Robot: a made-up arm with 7 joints.
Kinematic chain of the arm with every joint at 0, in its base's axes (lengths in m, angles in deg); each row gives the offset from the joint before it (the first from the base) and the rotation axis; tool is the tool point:
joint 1: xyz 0 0 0 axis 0 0.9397 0.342
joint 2: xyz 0 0 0 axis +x
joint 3: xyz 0 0 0 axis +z
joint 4: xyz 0.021 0 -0.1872 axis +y
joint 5: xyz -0.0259 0 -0.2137 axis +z
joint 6: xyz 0 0 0 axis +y
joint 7: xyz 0 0 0 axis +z
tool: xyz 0 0 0
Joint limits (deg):
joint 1: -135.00..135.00
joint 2: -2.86..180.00
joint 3: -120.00..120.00
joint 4: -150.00..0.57
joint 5: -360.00..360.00
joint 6: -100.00..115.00
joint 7: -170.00..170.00
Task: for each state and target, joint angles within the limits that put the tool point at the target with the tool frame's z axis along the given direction. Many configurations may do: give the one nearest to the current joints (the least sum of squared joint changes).
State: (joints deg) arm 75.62 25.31 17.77 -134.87 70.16 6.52 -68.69
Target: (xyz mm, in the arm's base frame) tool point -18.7 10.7 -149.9 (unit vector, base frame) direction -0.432 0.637 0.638
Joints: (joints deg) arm 84.89 40.15 -19.20 -149.87 67.11 29.79 -68.69
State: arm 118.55 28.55 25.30 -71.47 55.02 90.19 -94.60
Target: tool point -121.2 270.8 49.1 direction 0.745 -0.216 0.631
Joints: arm 113.99 41.81 67.15 -97.22 66.24 81.13 -94.60
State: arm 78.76 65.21 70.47 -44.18 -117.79 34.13 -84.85
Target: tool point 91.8 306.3 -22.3 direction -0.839 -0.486 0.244
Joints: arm 80.80 83.47 53.60 -88.36 -113.63 5.19 -84.85
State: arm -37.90 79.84 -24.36 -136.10 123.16 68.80 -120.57
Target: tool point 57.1 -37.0 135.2 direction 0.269 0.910 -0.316
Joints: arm -71.90 52.13 1.50 -149.90 85.72 24.21 -120.57
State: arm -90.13 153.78 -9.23 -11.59 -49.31 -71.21 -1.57
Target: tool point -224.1 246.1 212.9 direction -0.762 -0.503 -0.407
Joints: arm -90.82 153.66 -22.38 -36.96 -59.04 -74.57 -1.57
